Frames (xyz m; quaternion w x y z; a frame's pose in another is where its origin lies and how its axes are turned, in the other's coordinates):
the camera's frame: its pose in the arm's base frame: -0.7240 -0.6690 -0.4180 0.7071 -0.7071 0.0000 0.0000
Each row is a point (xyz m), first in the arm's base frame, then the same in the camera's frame.
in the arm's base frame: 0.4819 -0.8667 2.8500
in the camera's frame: 1.2059 -3.2680 -0.1977
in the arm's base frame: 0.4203 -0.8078 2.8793
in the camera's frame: 1.1443 -3.2973 -0.1388
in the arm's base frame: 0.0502 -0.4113 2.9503
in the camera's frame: 0.7742 -3.3683 0.2577
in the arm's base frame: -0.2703 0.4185 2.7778
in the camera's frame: 0.4537 -3.1958 1.0875
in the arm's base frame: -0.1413 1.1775 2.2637
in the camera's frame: 0.5827 -2.6817 1.8465
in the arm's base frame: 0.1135 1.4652 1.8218
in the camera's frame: 0.8375 -2.2398 2.1342
